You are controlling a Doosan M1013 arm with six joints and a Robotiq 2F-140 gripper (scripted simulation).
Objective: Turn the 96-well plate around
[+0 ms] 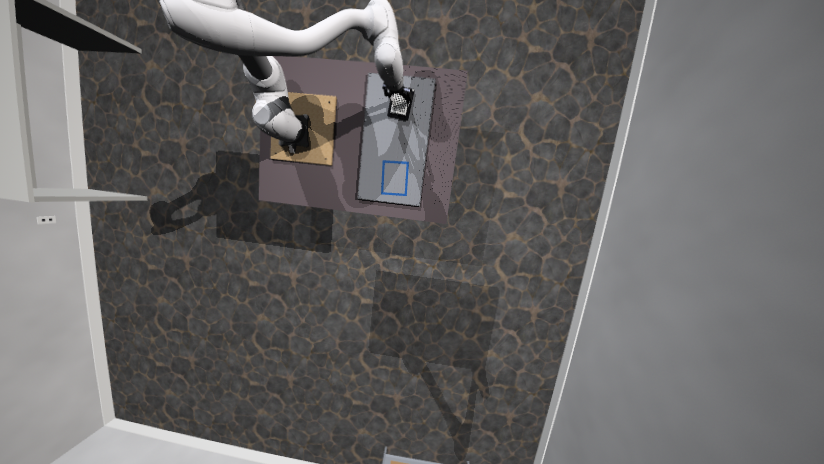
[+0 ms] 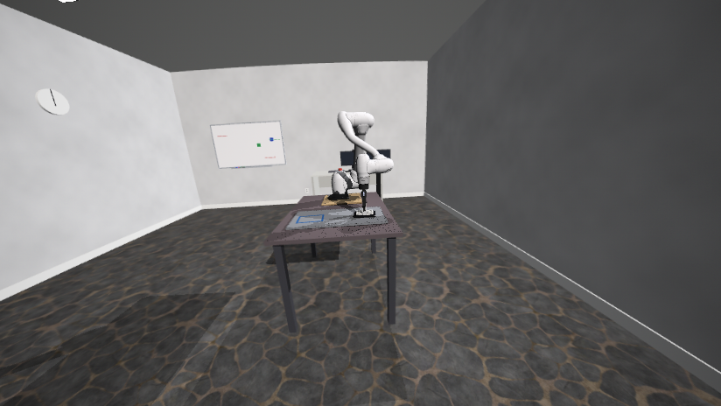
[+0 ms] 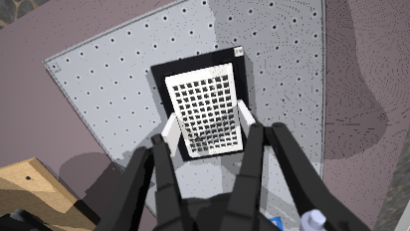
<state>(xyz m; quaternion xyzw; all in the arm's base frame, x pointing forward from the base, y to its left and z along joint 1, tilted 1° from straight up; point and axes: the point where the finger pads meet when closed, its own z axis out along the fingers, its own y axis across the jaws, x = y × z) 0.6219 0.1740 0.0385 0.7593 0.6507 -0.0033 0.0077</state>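
My hand is 3 cm above the black plate nest N1. Also, from my hand: small white corner mark 6 cm ahead, 7 cm to the left, 3 cm below; then white 96-well plate 2 cm below.
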